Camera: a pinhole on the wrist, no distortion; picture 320 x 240 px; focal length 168.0 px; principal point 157.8 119.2 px. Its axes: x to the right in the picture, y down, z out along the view. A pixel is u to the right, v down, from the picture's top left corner.
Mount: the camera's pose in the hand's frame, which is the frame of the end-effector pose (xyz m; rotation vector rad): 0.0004 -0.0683 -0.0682 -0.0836 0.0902 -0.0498
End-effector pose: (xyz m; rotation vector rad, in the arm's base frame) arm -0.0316 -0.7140 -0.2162 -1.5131 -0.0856 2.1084
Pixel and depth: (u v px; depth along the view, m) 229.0 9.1 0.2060
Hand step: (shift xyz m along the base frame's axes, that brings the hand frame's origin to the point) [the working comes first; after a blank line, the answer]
In the camera's frame: 0.0873 -0.1350 0.2060

-0.0745 0.2437 0.0326
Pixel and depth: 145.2 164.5 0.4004
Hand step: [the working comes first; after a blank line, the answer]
In the camera's frame: -0.0300 0.1080 0.4004

-0.3197 0.0246 0.0823
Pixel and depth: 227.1 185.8 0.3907
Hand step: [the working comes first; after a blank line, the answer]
In the camera's frame: 0.1612 0.1549 0.3907

-0.3493 0.0739 -0.1062
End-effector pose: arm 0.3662 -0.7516 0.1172 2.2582 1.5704 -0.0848
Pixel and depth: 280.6 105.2 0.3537
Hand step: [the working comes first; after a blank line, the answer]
In the camera's frame: 0.2585 -0.0295 0.3537

0.0758 0.1908 -0.3421
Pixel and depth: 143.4 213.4 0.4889
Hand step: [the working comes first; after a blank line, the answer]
In the camera's frame: -0.0419 0.2741 0.4889

0.2979 -0.1963 -0.3025
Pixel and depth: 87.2 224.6 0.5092
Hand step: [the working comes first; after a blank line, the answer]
In the camera's frame: -0.2140 0.3195 0.5092

0.2922 -0.3726 -0.2716
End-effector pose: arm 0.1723 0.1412 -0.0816 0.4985 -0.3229 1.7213
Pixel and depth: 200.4 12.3 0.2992
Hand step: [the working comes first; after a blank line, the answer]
In the camera's frame: 0.0759 -0.1904 0.2992

0.2534 0.0174 0.2402
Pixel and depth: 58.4 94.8 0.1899
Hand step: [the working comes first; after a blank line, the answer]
In the camera's frame: -0.1124 -0.0276 0.1899

0.1073 -0.1288 0.0637
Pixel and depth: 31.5 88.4 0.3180
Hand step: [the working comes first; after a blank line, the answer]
In the camera's frame: -0.2391 -0.0583 0.3180

0.1594 -0.2917 0.1279
